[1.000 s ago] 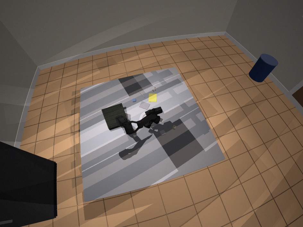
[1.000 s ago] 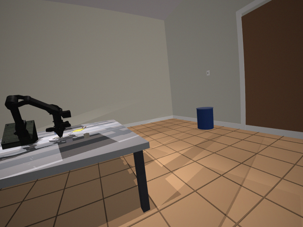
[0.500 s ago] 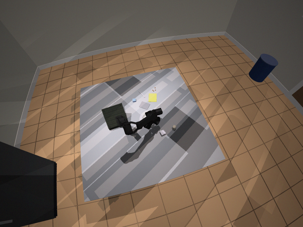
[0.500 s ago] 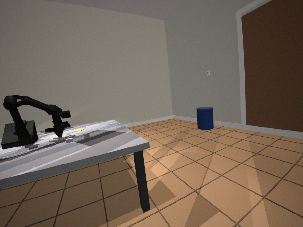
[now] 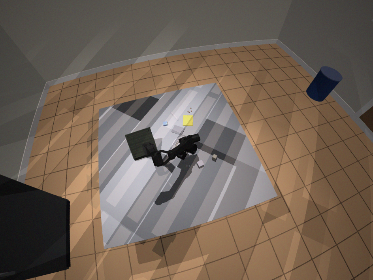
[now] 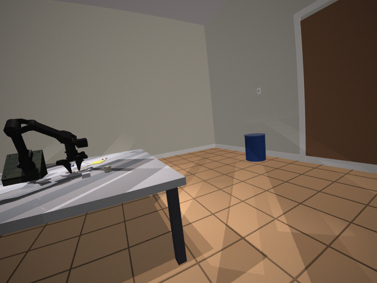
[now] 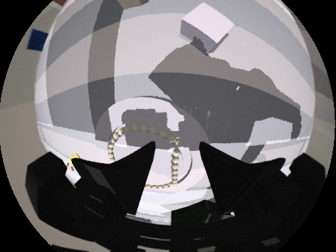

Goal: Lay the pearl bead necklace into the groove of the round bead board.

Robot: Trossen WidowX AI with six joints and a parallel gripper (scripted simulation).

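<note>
Now: gripper tip 60 mm to the right of the round bead board and 10 mm above it. Round my gripper tip: grey card: 20 mm ahead, 240 mm to the left, 20 mm below; beige cube: 200 mm ahead, 120 mm to the right; white block: 70 mm ahead, 130 mm to the right, 10 mm below.
</note>
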